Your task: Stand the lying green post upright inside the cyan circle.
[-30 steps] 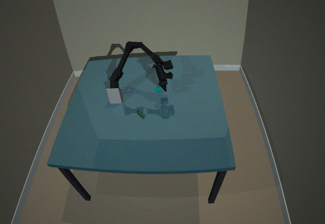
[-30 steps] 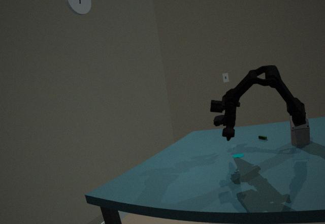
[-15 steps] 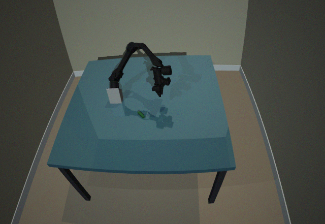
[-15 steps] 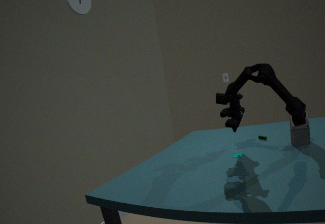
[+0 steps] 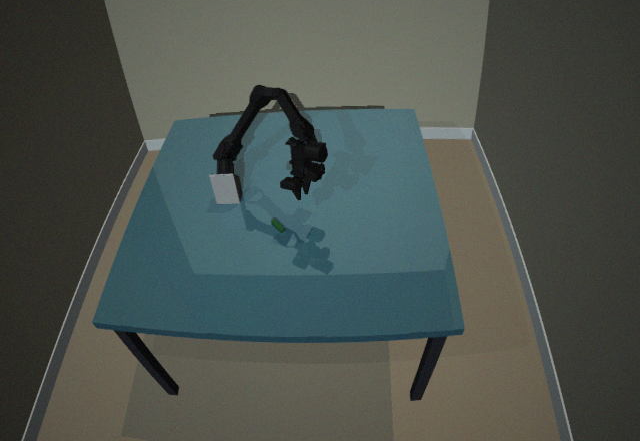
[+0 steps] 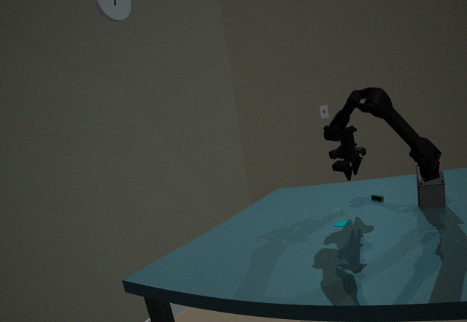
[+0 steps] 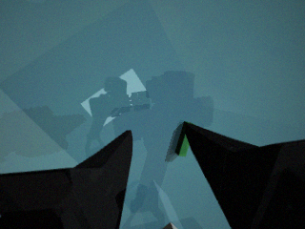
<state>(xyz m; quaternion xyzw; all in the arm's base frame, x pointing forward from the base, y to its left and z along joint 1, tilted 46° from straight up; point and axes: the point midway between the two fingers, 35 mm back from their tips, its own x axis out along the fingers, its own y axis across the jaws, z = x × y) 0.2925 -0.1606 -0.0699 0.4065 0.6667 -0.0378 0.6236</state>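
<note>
Now: the green post 110 mm below my gripper tip, 110 mm behind it and 30 mm to the right of it. From my gripper tip the other things lie so: cyan circle (250 mm to the left, 110 mm below, 50 mm ahead).
</note>
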